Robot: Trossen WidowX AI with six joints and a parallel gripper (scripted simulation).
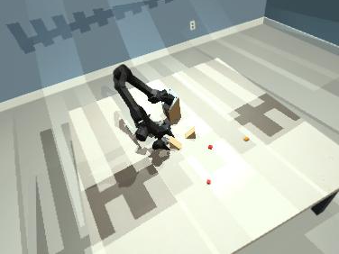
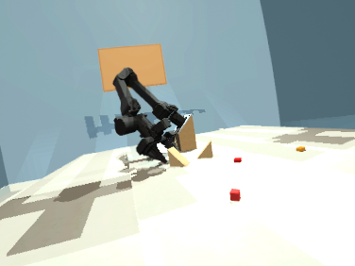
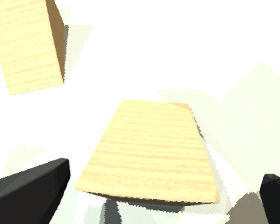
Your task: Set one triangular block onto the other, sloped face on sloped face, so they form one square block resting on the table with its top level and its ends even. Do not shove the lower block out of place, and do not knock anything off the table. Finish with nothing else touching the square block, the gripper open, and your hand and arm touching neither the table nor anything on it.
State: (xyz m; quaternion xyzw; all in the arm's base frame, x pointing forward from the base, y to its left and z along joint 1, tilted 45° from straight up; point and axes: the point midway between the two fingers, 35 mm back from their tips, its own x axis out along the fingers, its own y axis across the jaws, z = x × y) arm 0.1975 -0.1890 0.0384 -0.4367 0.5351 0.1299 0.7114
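My gripper tip is now 1 cm to the right of the triangular block and 1 cm above it. Round my gripper tip: orange piece (22 cm ahead, 35 cm to the left, 2 cm below).
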